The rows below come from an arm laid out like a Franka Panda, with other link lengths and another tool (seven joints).
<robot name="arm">
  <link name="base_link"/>
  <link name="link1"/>
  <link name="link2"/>
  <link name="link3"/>
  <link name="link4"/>
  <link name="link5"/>
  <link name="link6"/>
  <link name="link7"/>
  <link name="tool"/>
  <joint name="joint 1" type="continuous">
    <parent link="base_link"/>
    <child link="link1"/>
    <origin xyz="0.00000 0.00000 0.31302" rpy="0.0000 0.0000 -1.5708"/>
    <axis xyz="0 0 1"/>
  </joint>
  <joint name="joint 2" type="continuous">
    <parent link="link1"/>
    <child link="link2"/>
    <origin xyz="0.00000 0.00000 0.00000" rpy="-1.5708 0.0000 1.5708"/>
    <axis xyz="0 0 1"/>
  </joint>
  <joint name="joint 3" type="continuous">
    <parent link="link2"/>
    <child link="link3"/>
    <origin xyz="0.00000 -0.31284 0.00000" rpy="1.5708 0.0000 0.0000"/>
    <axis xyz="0 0 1"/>
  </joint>
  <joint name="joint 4" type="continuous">
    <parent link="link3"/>
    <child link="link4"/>
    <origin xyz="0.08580 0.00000 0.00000" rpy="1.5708 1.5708 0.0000"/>
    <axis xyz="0 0 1"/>
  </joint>
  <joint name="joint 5" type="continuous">
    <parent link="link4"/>
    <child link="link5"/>
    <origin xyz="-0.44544 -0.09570 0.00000" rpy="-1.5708 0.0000 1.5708"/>
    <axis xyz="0 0 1"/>
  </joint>
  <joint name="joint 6" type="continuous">
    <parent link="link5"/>
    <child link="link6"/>
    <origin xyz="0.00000 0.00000 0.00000" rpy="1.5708 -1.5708 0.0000"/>
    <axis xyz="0 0 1"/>
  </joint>
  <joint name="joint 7" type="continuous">
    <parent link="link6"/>
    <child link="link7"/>
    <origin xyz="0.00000 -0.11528 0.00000" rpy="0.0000 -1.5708 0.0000"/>
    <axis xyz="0 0 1"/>
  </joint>
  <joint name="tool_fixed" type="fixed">
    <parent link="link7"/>
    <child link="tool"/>
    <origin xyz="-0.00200 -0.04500 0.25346" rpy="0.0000 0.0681 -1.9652"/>
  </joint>
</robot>
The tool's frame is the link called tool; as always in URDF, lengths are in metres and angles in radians. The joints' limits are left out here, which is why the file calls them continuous.
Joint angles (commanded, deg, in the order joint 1, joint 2, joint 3, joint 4, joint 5, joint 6, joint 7), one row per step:
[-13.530, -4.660, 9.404, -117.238, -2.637, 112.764, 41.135]
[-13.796, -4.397, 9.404, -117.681, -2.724, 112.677, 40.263]
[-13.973, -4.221, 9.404, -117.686, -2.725, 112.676, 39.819]
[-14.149, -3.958, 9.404, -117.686, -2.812, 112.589, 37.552]
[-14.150, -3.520, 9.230, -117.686, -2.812, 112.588, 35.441]
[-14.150, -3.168, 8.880, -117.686, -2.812, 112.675, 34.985]
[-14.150, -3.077, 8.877, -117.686, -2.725, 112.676, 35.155]
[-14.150, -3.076, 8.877, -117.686, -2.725, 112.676, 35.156]
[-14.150, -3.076, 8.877, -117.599, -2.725, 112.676, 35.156]
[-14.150, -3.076, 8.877, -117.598, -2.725, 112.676, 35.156]
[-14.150, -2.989, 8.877, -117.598, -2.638, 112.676, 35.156]
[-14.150, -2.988, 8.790, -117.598, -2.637, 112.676, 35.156]
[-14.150, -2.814, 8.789, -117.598, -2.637, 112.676, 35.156]
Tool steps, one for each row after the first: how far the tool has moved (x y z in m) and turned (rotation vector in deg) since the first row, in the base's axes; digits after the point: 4 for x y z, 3 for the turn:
[-0.0030, -0.0026, -0.0078, 0.028, 0.839, 0.628]
[-0.0032, -0.0044, -0.0099, 0.076, 1.040, 0.895]
[-0.0028, -0.0052, -0.0132, 0.100, 1.513, 3.012]
[-0.0023, -0.0058, -0.0183, 0.268, 2.046, 4.946]
[-0.0025, -0.0095, -0.0221, 0.393, 2.315, 5.058]
[-0.0026, -0.0093, -0.0232, 0.495, 2.381, 4.851]
[-0.0026, -0.0093, -0.0232, 0.495, 2.382, 4.850]
[-0.0021, -0.0094, -0.0223, 0.484, 2.296, 4.851]
[-0.0021, -0.0094, -0.0223, 0.483, 2.295, 4.851]
[-0.0021, -0.0091, -0.0233, 0.587, 2.367, 4.816]
[-0.0023, -0.0101, -0.0233, 0.595, 2.366, 4.729]
[-0.0024, -0.0101, -0.0253, 0.644, 2.533, 4.728]

